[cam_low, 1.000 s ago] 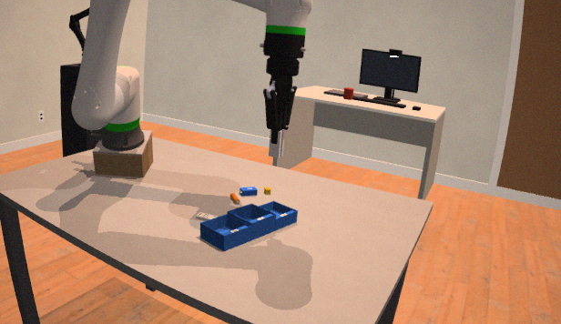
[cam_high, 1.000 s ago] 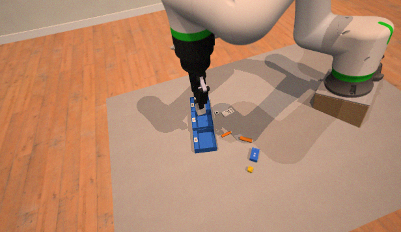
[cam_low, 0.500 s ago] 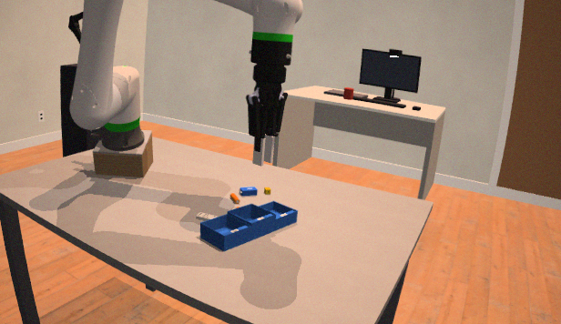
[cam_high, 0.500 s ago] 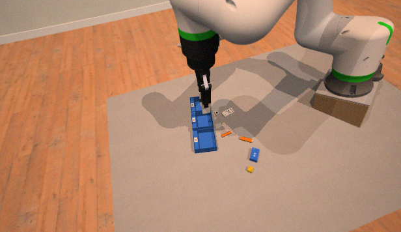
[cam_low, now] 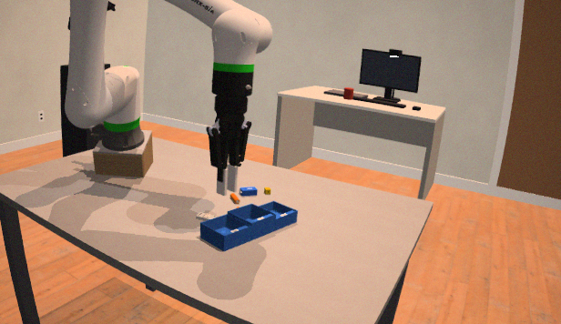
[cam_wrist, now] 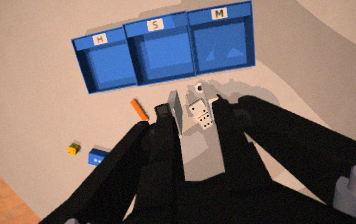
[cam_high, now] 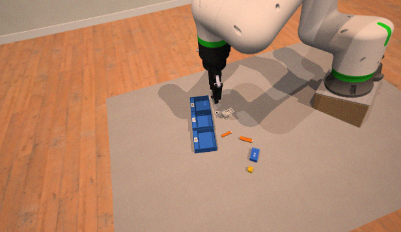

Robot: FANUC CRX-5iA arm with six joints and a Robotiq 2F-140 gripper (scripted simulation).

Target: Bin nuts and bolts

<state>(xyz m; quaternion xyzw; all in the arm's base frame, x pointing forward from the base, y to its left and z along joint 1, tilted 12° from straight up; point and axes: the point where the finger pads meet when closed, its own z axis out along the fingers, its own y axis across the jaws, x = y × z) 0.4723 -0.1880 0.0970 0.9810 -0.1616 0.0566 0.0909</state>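
Now: the grey nut 1 cm behind my hand, 1 cm to the right of it and 12 cm below it. The rest, counted from my hand: blue bin: 7 cm ahead, 10 cm below; then orange stick: 1 cm ahead, 10 cm to the left, 11 cm below; then white domino: 6 cm behind, 1 cm to the left, 11 cm below.
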